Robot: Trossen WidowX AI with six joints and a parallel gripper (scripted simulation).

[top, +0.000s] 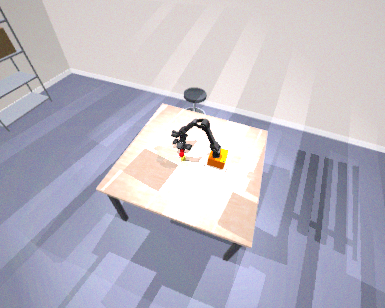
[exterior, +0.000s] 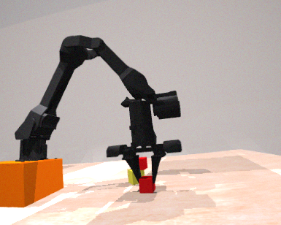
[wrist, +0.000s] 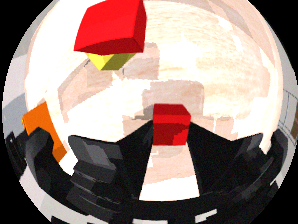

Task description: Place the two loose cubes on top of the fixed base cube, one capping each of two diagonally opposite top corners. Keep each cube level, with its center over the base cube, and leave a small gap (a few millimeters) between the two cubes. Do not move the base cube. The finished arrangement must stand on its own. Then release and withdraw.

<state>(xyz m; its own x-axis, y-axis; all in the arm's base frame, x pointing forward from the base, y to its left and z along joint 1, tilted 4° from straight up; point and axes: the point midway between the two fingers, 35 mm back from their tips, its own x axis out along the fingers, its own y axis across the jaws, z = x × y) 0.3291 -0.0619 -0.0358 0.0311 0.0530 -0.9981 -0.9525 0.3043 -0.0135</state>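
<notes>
Now: gripper tip 10 cm to the right of the yellow base cube and 3 cm past it.
</notes>
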